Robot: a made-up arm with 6 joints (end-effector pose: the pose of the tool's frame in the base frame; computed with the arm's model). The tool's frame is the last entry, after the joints.
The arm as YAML. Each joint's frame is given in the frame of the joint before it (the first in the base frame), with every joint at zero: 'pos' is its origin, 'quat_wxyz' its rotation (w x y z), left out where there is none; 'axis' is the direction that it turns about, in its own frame. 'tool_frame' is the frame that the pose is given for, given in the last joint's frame.
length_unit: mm
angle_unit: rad
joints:
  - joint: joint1
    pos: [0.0, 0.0, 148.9]
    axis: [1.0, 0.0, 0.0]
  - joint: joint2
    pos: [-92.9, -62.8, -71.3]
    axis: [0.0, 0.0, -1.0]
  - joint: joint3
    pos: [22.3, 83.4, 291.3]
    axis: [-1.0, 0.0, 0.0]
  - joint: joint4
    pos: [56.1, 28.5, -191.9]
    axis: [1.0, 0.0, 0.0]
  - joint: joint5
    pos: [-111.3, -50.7, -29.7]
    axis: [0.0, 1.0, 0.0]
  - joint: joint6
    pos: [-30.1, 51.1, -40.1]
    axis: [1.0, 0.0, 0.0]
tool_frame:
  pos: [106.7, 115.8, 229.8]
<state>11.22 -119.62 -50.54 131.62 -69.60 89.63</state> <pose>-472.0 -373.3 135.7 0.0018 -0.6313 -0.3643 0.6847</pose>
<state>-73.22 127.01 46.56 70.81 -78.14 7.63</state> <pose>41.1 204.5 99.3 0.0742 0.5217 0.7992 0.2892</pose>
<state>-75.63 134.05 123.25 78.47 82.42 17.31</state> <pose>-308.5 180.5 316.3 0.2541 0.3724 -0.1899 -0.8722</pose>
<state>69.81 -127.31 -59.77 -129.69 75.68 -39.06</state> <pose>-331.1 33.7 -57.7 0.7534 -0.4684 -0.4510 0.0982</pose>
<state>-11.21 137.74 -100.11 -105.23 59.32 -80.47</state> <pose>311.9 -341.3 324.1 0.5244 0.1018 0.6411 -0.5510</pose>
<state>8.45 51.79 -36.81 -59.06 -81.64 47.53</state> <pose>-99.0 182.7 365.6 0.8316 -0.0240 -0.5542 -0.0270</pose>
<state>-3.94 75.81 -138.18 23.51 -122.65 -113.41</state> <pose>-79.5 -169.6 440.4 0.0007 0.5529 0.3647 -0.7492</pose>
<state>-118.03 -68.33 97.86 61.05 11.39 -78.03</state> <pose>-85.0 -24.1 210.4 0.4214 0.7473 -0.0799 -0.5076</pose>
